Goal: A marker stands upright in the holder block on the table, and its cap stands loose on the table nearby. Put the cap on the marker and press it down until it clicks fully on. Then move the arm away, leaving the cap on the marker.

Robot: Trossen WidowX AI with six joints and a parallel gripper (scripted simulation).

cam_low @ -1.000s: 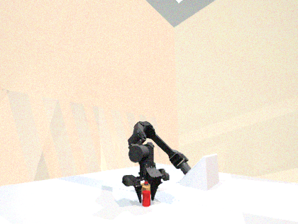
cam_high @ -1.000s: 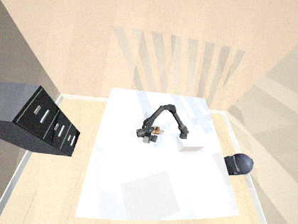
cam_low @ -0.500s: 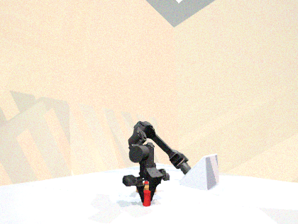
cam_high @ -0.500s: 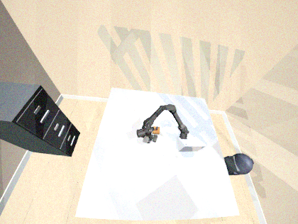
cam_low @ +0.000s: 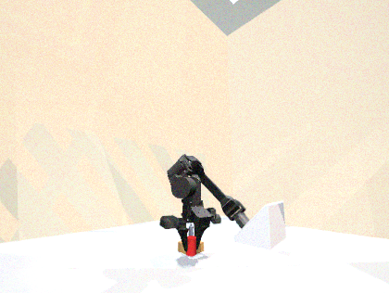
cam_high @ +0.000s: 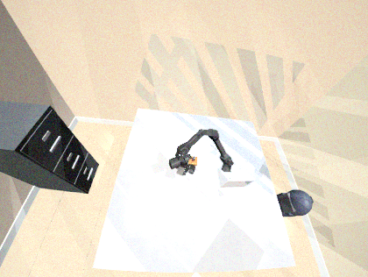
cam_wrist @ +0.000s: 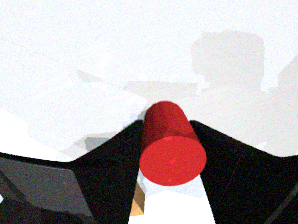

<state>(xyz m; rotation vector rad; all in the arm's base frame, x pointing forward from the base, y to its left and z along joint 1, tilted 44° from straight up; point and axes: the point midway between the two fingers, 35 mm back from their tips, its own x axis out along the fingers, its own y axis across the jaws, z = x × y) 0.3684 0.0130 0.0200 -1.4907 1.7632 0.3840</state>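
Right now my gripper tip is 10 cm past the dark marker, 10 cm to the left of it and 3 cm below it. Round my gripper tip: tan holder block 10 cm behind, 10 cm to the right, 3 cm below; red cap 1 cm above.
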